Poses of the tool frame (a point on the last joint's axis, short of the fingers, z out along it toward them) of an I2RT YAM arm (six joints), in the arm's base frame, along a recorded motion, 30 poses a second.
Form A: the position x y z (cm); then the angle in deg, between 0 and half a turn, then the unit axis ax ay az.
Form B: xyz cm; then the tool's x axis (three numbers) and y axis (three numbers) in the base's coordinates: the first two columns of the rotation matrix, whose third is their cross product. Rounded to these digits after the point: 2 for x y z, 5 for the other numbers.
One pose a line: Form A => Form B
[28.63 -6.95 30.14 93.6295 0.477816 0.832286 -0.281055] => [28.63 -6.95 30.14 0.17946 0.14236 -0.97341 0.70335 0.67325 0.22813]
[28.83 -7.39 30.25 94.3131 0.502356 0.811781 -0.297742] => [28.83 -7.39 30.25 0.19613 0.14157 -0.97030 0.73537 0.63334 0.24105]
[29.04 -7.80 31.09 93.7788 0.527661 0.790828 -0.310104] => [29.04 -7.80 31.09 0.23087 0.13536 -0.96352 0.75422 0.60072 0.26511]
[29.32 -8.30 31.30 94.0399 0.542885 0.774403 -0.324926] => [29.32 -8.30 31.30 0.24504 0.12591 -0.96130 0.77415 0.57150 0.27219]
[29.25 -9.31 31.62 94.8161 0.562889 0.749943 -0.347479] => [29.25 -9.31 31.62 0.25949 0.11132 -0.95931 0.80383 0.52568 0.27843]
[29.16 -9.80 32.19 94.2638 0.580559 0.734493 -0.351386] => [29.16 -9.80 32.19 0.28776 0.10771 -0.95163 0.80853 0.50524 0.30167]
